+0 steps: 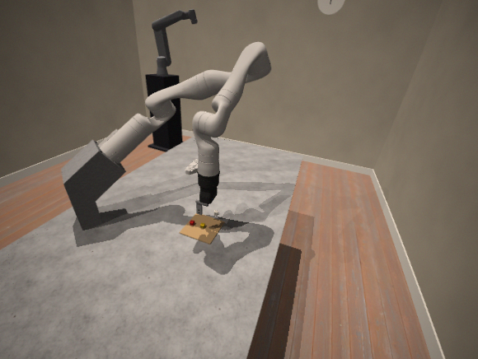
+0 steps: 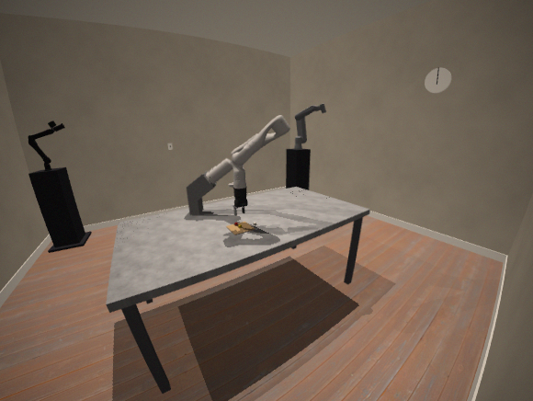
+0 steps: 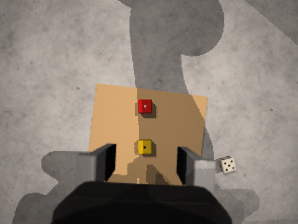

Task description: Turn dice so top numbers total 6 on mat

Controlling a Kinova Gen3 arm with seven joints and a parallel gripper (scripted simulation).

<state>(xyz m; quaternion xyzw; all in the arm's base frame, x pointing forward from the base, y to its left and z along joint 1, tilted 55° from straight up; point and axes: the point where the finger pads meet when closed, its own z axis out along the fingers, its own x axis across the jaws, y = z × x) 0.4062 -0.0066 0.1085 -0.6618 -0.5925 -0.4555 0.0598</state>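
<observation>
Now: the white die 10 cm to the left of my hand and 10 cm below it. Also, from my hand: tan mat 11 cm below; then red die 10 cm below, 5 cm behind, 1 cm to the right; then yellow die 10 cm below.
</observation>
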